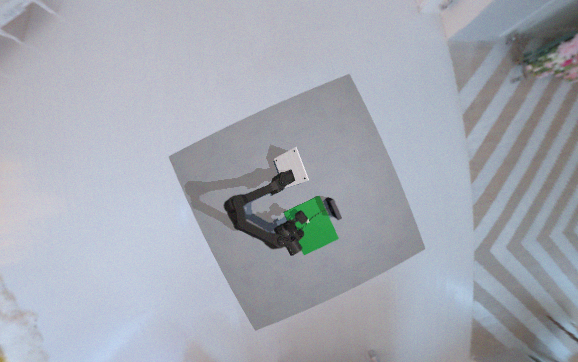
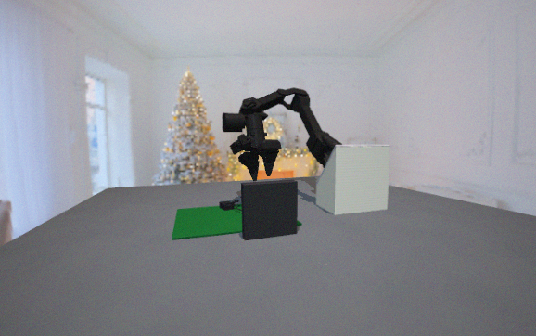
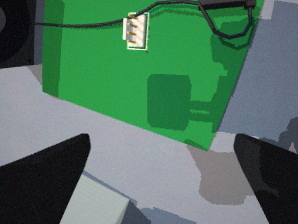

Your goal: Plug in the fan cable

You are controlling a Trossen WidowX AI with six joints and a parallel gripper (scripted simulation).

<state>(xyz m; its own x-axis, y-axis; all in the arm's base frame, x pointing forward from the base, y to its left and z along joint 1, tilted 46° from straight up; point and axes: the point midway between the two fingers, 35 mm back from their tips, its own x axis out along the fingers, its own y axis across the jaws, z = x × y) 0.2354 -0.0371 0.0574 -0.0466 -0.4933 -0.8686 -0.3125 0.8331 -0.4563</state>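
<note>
Now: the black fan plug 11 cm ahead of my gripper tip, 8 cm below it and 1 cm to the left of it. The rest, counted from my gripper tip: black fan (23 cm to the left, 3 cm below, 3 cm ahead); board (10 cm below, 10 cm ahead, 9 cm to the left); white four-pin fan header (9 cm below, 7 cm to the left, 5 cm ahead).
</note>
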